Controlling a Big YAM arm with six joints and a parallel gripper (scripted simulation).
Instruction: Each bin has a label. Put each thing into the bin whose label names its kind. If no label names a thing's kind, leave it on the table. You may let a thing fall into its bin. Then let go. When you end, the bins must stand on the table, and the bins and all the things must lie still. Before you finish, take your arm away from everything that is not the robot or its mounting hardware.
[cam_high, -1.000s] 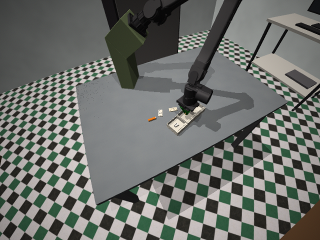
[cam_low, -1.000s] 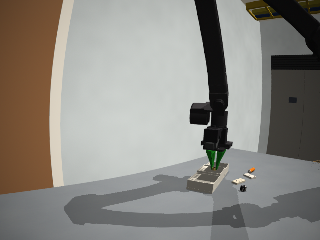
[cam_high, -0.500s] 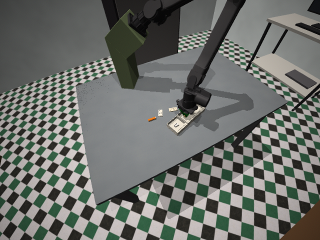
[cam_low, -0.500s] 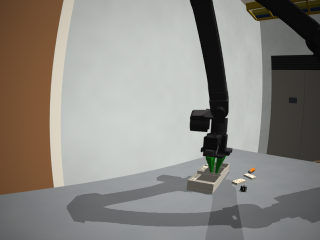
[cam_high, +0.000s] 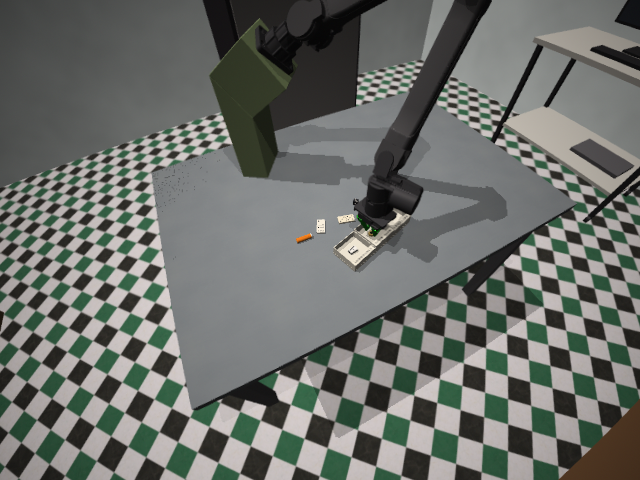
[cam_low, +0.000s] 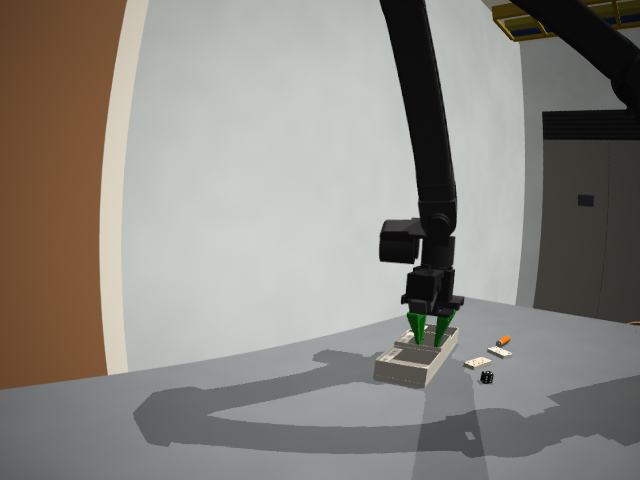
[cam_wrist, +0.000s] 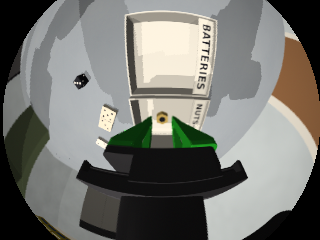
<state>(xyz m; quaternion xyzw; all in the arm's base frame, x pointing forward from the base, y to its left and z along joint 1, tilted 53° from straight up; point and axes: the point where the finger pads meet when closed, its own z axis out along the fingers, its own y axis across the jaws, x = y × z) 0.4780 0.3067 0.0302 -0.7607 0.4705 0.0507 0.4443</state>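
My gripper is now 10 mm to the right of the three joined white bins and 10 mm short of it. From my hand the other things lie so: orange battery: 200 mm to the right, 20 mm below, 20 mm behind; then black die: 140 mm behind, 20 mm to the right, 20 mm below; then brass nut: 10 mm below.
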